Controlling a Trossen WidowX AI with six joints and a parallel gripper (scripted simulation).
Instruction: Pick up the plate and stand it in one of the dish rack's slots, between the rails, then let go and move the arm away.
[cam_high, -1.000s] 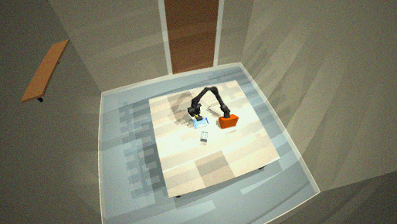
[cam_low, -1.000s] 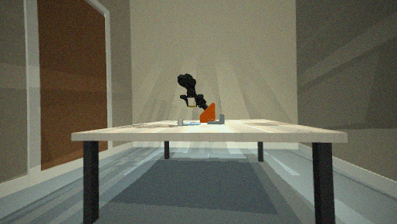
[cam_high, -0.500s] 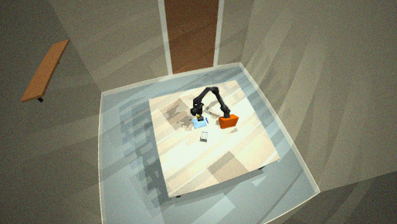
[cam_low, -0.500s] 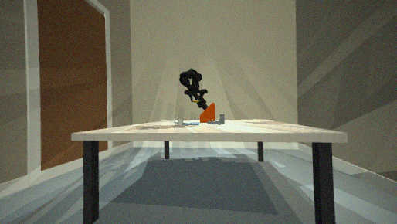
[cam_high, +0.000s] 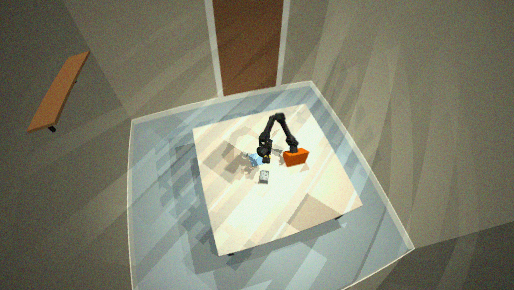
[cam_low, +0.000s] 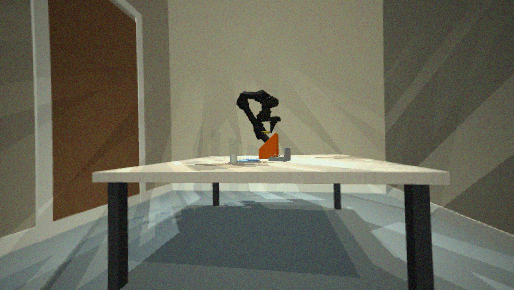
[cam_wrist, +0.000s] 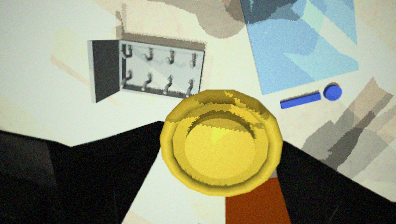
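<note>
The grey dish rack lies 16 cm below my gripper tip, 8 cm to the left of it and 3 cm ahead of it. Also, from my gripper tip: pale blue mat: 18 cm below, 11 cm to the right, 4 cm ahead; yellow plate: 1 cm above.
</note>
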